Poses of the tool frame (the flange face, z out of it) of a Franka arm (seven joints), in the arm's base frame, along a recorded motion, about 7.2 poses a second.
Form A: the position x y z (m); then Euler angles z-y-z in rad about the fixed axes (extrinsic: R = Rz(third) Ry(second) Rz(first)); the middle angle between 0 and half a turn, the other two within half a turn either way.
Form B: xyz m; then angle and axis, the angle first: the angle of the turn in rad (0 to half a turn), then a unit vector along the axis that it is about. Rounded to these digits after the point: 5 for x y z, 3 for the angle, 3 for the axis.
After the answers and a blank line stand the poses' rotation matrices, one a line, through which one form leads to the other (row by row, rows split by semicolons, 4 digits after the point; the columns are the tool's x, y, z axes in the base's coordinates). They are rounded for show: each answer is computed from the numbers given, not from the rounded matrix.
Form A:
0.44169 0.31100 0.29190 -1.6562 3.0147 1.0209
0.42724 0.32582 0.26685 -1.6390 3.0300 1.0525
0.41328 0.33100 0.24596 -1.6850 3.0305 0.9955
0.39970 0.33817 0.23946 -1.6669 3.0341 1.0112
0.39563 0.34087 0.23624 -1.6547 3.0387 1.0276
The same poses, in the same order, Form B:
0.44169 0.31100 0.29190 3.021 -0.973 0.230 -0.020
0.42724 0.32582 0.26685 3.035 -0.975 0.223 -0.016
0.41328 0.33100 0.24596 3.037 -0.973 0.228 -0.019
0.39970 0.33817 0.23946 3.040 -0.973 0.230 -0.017
0.39563 0.34087 0.23624 3.044 -0.974 0.228 -0.016

0.8937 -0.4438 0.0661; -0.4486 -0.8872 0.1079; 0.0108 -0.1261 -0.9920
0.9002 -0.4320 0.0552; -0.4354 -0.8950 0.0967; 0.0076 -0.1111 -0.9938
0.8952 -0.4416 0.0603; -0.4455 -0.8904 0.0930; 0.0126 -0.1101 -0.9938
0.8942 -0.4440 0.0570; -0.4475 -0.8896 0.0909; 0.0103 -0.1068 -0.9942
0.8961 -0.4406 0.0531; -0.4437 -0.8919 0.0879; 0.0086 -0.1023 -0.9947

